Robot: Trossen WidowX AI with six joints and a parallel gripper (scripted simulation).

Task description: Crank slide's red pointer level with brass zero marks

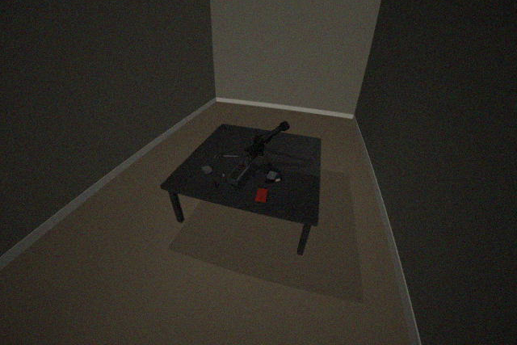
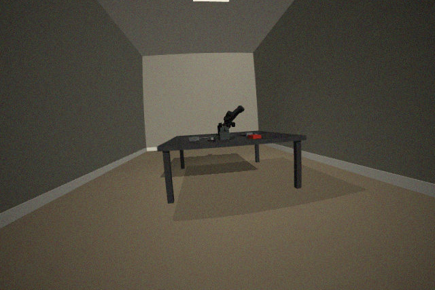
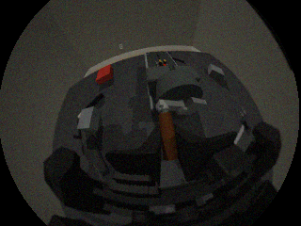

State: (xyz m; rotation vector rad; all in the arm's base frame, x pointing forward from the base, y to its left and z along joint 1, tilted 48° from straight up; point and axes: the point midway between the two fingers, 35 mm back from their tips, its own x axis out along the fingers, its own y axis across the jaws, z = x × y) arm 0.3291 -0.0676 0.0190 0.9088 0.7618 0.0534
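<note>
Now: the red pointer 130 mm ahead of my gripper tip, 60 mm to the right of it and 10 mm above it. Also, from my gripper tip: crank handle 30 mm above, 20 mm behind.
</note>
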